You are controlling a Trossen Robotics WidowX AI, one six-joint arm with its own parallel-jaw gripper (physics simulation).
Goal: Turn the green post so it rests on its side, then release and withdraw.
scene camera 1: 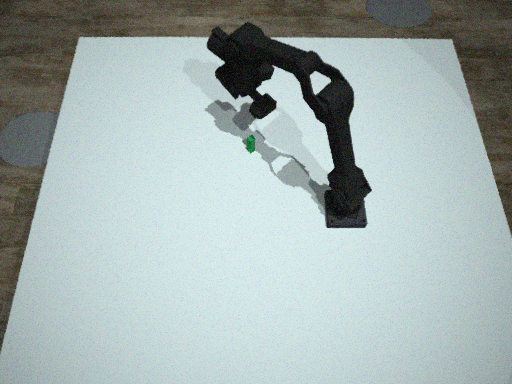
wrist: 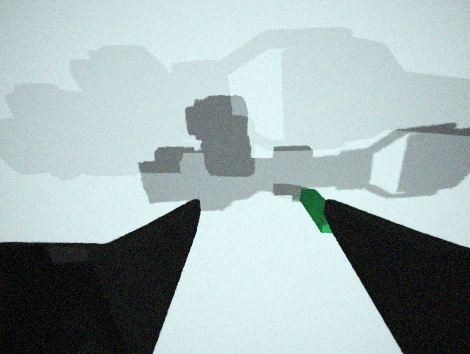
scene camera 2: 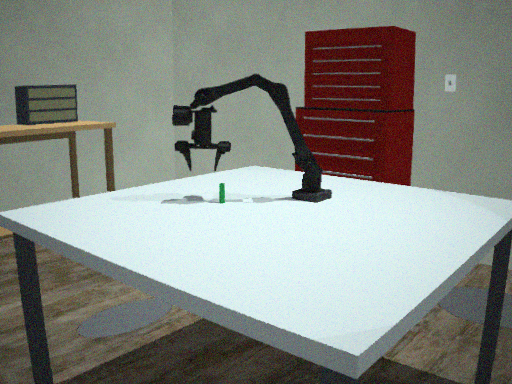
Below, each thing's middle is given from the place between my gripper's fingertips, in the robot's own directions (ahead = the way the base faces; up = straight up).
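Labels:
My gripper is 7 cm above the green post [wrist: 313, 202], and it is also 7 cm to the right of the post and 3 cm past it.

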